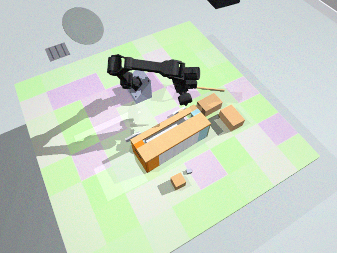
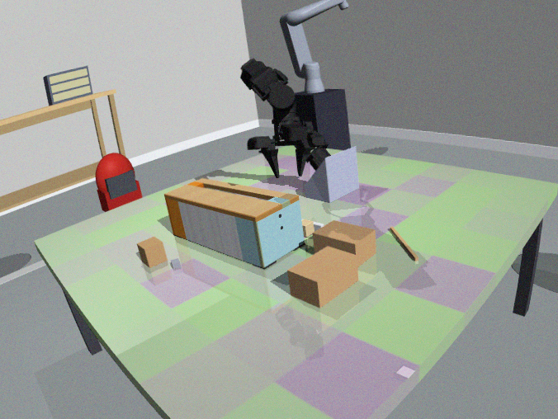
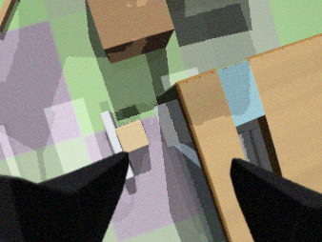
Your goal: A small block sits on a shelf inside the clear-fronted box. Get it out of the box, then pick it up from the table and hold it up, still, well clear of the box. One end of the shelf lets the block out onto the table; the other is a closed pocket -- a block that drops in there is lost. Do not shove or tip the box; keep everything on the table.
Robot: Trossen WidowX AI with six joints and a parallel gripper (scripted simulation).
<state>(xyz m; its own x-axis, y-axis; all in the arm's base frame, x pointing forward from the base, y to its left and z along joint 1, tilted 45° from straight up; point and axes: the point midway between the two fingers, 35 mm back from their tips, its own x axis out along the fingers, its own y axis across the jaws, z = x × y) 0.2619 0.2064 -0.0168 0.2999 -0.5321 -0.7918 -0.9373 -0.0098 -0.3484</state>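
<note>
My gripper tip is now 15 cm above the brown block and 3 cm past it. From my gripper tip the other things lie so: small grey block 30 cm ahead, 16 cm below, 12 cm to the right; then thin wooden stick 25 cm to the left, 16 cm below, 13 cm behind; then box 14 cm to the right, 10 cm below, 8 cm ahead.
</note>
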